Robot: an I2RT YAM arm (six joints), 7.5 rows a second.
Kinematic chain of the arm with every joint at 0, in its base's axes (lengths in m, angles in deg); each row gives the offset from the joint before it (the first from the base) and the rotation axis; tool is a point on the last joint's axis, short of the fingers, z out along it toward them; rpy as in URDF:
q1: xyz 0 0 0.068 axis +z
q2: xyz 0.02 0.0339 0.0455 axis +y
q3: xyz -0.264 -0.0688 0 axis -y
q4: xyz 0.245 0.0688 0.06 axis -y
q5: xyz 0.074 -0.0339 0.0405 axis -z
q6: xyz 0.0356 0 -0.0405 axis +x
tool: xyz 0 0 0 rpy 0 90 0
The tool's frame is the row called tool.
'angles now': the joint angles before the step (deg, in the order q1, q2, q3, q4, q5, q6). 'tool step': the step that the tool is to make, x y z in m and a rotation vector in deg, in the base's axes. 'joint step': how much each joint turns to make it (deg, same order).
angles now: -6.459 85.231 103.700 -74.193 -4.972 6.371
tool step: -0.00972 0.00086 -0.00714 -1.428 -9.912 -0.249
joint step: 0.001 -7.235 -11.015 13.790 0.393 0.001
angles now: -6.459 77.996 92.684 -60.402 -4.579 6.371
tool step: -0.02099 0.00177 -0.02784 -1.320 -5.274 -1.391
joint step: 0.088 -8.938 -14.905 11.387 1.574 0.481
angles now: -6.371 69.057 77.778 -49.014 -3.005 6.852
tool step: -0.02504 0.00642 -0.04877 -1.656 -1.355 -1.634
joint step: 1.509 -9.246 -17.071 9.355 3.388 0.831
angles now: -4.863 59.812 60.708 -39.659 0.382 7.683
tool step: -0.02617 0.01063 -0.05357 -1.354 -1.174 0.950
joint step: 2.973 -9.093 -16.415 8.568 2.383 0.241
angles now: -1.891 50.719 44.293 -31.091 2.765 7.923
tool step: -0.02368 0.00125 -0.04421 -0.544 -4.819 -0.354
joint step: 0.330 -9.312 -14.338 9.855 0.788 0.067
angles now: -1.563 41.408 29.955 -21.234 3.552 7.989
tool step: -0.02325 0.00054 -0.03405 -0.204 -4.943 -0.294
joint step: 0.043 -10.339 -11.212 5.813 0.327 0.109
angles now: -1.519 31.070 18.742 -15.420 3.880 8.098
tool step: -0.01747 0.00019 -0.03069 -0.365 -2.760 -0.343
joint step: -0.002 -9.661 -8.655 1.770 0.435 -0.110
